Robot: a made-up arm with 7 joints. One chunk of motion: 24 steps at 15 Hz.
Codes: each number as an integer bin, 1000 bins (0 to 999) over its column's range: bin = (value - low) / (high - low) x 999, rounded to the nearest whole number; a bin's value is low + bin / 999 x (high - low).
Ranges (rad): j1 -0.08..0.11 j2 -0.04..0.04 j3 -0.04..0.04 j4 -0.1..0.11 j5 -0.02..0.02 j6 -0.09..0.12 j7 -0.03..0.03
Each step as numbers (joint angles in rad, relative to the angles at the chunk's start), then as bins.
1 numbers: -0.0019 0.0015 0.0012 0.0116 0.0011 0.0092 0.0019
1 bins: 411 518 514 531 527 472 531
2 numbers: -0.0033 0.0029 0.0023 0.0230 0.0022 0.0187 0.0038
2 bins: 403 536 528 585 554 517 563
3 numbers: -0.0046 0.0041 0.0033 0.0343 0.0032 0.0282 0.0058
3 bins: 396 551 541 639 579 562 596
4 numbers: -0.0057 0.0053 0.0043 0.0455 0.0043 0.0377 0.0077
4 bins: 391 566 553 692 607 607 628
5 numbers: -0.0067 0.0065 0.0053 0.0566 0.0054 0.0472 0.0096
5 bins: 385 581 566 745 634 653 659
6 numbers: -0.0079 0.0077 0.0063 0.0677 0.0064 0.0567 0.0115
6 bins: 379 596 578 798 659 698 691
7 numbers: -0.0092 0.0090 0.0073 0.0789 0.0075 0.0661 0.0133
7 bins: 372 612 591 851 687 743 721
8 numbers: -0.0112 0.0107 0.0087 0.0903 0.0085 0.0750 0.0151
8 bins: 362 633 608 905 712 785 751
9 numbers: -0.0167 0.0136 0.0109 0.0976 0.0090 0.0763 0.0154
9 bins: 333 669 636 940 724 791 756
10 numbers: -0.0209 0.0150 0.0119 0.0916 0.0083 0.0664 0.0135
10 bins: 311 687 648 911 707 744 724
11 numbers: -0.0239 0.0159 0.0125 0.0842 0.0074 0.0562 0.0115
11 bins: 295 698 656 876 684 695 691
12 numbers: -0.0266 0.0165 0.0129 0.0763 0.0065 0.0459 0.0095
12 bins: 281 706 661 839 662 646 658
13 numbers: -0.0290 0.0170 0.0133 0.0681 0.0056 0.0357 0.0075
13 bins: 268 712 666 800 639 598 624
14 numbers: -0.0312 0.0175 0.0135 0.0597 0.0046 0.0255 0.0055
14 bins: 257 718 668 760 614 549 591
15 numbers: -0.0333 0.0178 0.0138 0.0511 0.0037 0.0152 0.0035
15 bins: 246 722 672 719 592 500 558
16 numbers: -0.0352 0.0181 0.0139 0.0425 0.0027 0.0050 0.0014
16 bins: 236 726 673 678 567 452 523
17 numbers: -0.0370 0.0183 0.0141 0.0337 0.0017 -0.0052 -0.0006
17 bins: 226 728 676 636 542 403 490
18 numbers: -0.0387 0.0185 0.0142 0.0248 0.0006 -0.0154 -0.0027
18 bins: 217 731 677 594 514 355 455
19 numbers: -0.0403 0.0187 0.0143 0.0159 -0.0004 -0.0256 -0.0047
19 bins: 209 733 678 551 490 306 421
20 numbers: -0.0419 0.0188 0.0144 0.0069 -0.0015 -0.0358 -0.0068
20 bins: 200 734 679 509 462 258 386
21 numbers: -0.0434 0.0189 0.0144 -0.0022 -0.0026 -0.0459 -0.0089
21 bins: 192 736 679 465 435 210 351
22 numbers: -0.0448 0.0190 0.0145 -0.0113 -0.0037 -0.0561 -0.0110
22 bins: 185 737 681 422 407 161 316
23 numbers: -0.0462 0.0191 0.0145 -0.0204 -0.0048 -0.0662 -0.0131
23 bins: 178 738 681 379 380 113 281
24 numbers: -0.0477 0.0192 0.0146 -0.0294 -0.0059 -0.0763 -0.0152
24 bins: 170 739 682 336 352 65 246
